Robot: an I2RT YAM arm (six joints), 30 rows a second.
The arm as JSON. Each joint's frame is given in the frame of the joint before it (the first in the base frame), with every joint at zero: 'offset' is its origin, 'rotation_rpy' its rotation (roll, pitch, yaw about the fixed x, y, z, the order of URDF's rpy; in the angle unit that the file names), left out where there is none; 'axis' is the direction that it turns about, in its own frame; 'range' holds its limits. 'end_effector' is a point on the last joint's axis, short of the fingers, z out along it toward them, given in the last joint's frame.
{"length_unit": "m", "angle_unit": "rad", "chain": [
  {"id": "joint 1", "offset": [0.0, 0.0, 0.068], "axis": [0.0, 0.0, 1.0], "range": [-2.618, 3.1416]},
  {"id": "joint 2", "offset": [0.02, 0.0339, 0.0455], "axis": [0.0, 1.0, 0.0], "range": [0.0, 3.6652]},
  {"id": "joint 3", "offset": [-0.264, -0.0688, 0.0], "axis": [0.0, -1.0, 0.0], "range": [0.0, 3.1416]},
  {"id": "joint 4", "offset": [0.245, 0.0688, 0.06], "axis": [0.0, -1.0, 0.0], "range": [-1.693, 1.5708]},
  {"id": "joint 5", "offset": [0.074, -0.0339, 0.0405], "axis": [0.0, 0.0, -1.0], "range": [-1.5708, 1.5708]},
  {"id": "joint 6", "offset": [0.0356, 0.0, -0.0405], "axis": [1.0, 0.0, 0.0], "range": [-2.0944, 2.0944]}
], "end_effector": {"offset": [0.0, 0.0, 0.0], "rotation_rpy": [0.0, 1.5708, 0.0]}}
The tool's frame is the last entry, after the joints.
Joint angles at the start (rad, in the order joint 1, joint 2, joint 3, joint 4, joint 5, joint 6):
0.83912 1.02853 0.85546 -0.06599 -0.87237 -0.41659
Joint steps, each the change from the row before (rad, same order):
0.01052 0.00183 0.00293 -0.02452 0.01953 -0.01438
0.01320 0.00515 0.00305 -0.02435 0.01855 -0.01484
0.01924 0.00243 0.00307 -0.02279 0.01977 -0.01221
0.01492 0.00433 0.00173 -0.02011 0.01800 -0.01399
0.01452 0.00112 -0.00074 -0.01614 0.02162 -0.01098
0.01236 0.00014 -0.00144 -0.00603 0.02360 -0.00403
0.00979 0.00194 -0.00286 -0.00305 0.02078 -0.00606
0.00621 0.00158 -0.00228 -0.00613 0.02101 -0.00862
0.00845 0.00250 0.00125 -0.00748 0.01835 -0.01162
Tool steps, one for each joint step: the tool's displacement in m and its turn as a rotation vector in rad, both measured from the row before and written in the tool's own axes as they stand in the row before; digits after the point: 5 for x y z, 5 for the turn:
0.00123 0.00153 0.00181 0.00143 0.01953 0.00171
0.00168 0.00165 0.00277 -0.00331 0.02083 0.00253
0.00051 0.00291 0.00318 -0.00714 0.01789 0.00019
0.00133 0.00211 0.00292 -0.00514 0.01883 -0.00089
0.00117 0.00238 0.00240 -0.00038 0.01802 -0.00170
0.00047 0.00171 0.00192 0.00668 0.01310 -0.00188
0.00115 0.00121 0.00198 0.00643 0.01266 -0.00333
0.00144 0.00076 0.00135 0.00909 0.01517 -0.00373
0.00034 0.00089 0.00155 0.00495 0.01271 -0.00840

